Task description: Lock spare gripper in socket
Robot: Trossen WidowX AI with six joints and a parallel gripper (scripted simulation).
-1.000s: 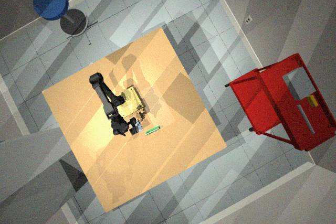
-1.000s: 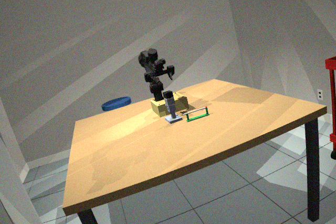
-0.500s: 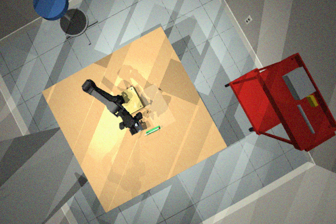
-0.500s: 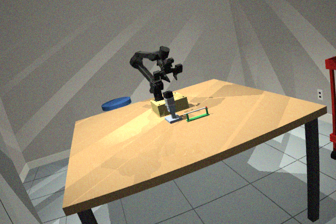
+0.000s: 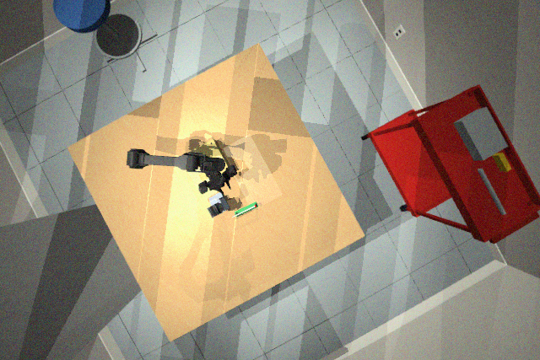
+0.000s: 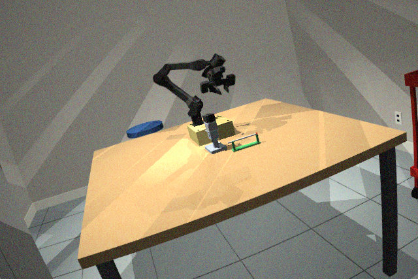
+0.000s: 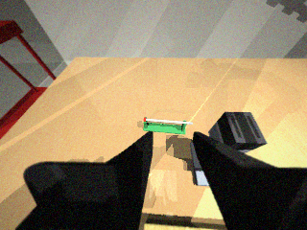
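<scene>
The green cradle is 15 cm ahead of my gripper tip and 22 cm below it. Also, from my gripper tip: socket: 5 cm ahead, 12 cm to the right, 20 cm below; spare gripper: 6 cm ahead, 12 cm to the right, 12 cm below.
</scene>
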